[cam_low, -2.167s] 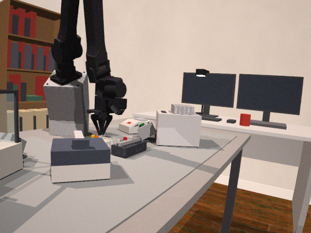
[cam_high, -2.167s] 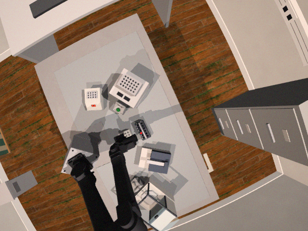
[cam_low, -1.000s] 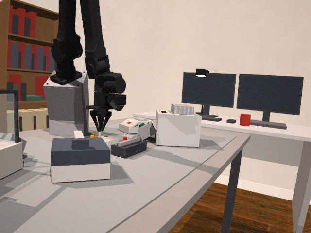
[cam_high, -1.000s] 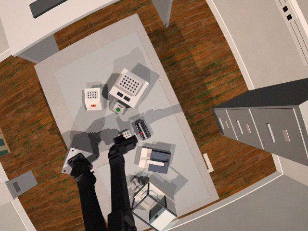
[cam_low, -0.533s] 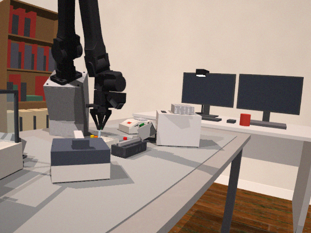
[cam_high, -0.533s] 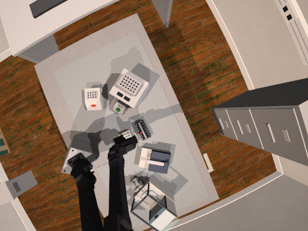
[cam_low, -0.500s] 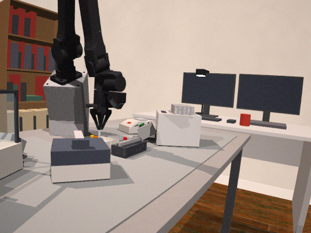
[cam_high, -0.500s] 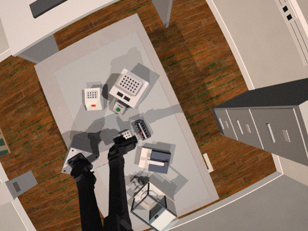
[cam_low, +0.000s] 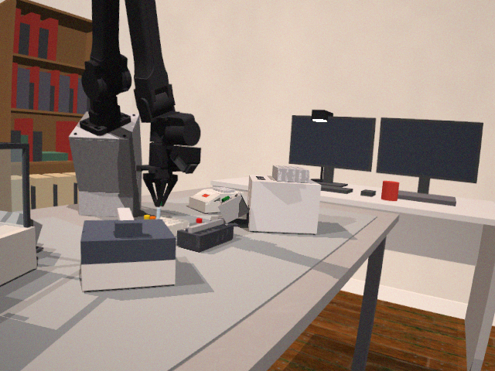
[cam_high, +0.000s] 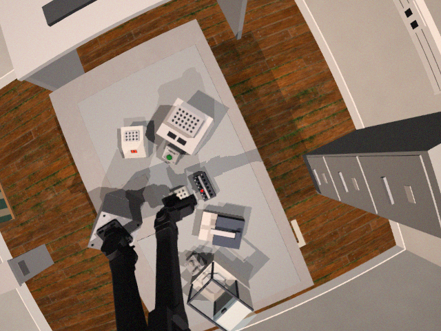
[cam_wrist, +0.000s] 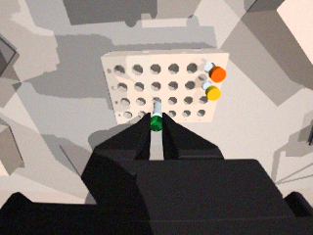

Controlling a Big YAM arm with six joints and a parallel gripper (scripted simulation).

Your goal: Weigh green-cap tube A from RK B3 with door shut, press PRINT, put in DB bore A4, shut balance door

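Now: the tube rack 10 mm ahead of my hand, 10 mm to the right of it and 60 mm below it. The rest, counted from my hand: spectrophotometer 100 mm ahead, 230 mm to the right; black magnet block 140 mm ahead, 10 mm to the right, 50 mm below; white print key 120 mm behind, 290 mm to the right.
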